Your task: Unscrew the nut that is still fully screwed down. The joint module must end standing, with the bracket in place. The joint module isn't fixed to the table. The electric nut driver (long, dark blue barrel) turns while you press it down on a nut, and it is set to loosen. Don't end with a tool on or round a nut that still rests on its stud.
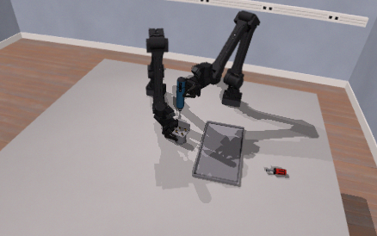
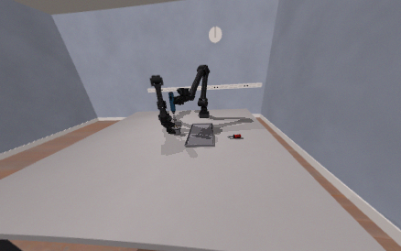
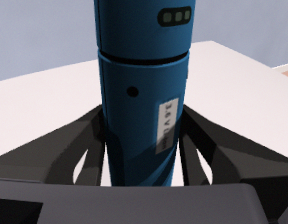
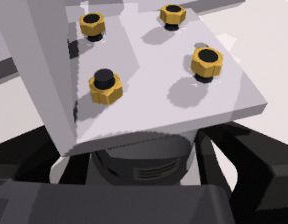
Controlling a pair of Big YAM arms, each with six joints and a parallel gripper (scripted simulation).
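Right now my right hand is 50 mm below the grey bracket. From my right hand the other things lie so: flat grey tray: 30 mm ahead, 220 mm to the left, 20 mm below; then nut: 10 mm ahead, 20 mm to the right, 50 mm above; then grey tip: 20 mm behind, 10 mm to the right, 130 mm above.
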